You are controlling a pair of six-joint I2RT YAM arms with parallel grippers.
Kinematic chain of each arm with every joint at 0, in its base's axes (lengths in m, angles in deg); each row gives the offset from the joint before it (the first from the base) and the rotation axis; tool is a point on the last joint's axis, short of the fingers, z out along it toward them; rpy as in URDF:
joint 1: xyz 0 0 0.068 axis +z
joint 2: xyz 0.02 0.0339 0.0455 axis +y
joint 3: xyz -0.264 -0.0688 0 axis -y
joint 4: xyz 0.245 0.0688 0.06 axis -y
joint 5: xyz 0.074 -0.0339 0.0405 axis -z
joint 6: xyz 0.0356 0 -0.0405 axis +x
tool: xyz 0 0 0 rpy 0 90 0
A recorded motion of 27 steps. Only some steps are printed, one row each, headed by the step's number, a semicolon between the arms.
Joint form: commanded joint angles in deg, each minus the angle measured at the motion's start. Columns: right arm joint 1, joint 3, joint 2, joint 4, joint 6, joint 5; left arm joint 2, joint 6, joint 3, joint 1, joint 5, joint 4.
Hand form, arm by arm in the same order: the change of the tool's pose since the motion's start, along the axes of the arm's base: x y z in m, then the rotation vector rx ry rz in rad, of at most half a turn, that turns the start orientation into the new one. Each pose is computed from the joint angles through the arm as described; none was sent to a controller.
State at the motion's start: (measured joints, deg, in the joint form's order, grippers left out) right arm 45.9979 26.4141 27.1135 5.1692 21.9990 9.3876; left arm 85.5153 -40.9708 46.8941 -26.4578 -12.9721 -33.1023
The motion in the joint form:
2: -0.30 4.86 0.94 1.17 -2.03 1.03; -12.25 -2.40 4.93 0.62 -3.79 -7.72
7: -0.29 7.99 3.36 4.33 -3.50 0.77; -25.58 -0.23 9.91 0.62 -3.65 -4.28
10: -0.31 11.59 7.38 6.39 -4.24 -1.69; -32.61 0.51 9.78 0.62 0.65 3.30
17: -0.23 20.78 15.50 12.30 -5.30 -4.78; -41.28 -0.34 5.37 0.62 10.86 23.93
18: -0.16 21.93 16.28 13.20 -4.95 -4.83; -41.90 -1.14 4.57 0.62 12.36 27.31
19: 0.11 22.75 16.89 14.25 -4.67 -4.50; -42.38 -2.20 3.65 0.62 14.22 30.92
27: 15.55 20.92 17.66 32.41 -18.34 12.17; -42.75 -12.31 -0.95 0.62 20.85 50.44
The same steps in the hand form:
2: -0.0017 -0.0037 0.0301 0.0368 -0.0809 -0.0273; -0.0141 0.0125 0.0695 -0.0370 -0.1777 0.0740
7: 0.0003 -0.0013 0.0500 0.0647 -0.1429 -0.0277; -0.0379 0.0239 0.1508 -0.1943 -0.5124 0.0498
10: 0.0063 0.0068 0.0670 0.0710 -0.1766 0.0113; -0.0559 0.0298 0.1849 -0.3532 -0.7128 -0.0041
17: 0.0172 0.0211 0.1134 0.1361 -0.2837 0.0563; -0.0807 0.0348 0.2217 -0.6537 -1.0477 -0.1494
18: 0.0177 0.0219 0.1198 0.1562 -0.2960 0.0587; -0.0826 0.0347 0.2250 -0.7003 -1.0871 -0.1685
19: 0.0177 0.0228 0.1249 0.1768 -0.3072 0.0579; -0.0842 0.0342 0.2276 -0.7530 -1.1222 -0.1922
27: -0.0150 0.0351 0.1400 0.3028 -0.4792 -0.0517; -0.0877 0.0313 0.2371 -1.0540 -1.2570 -0.2526

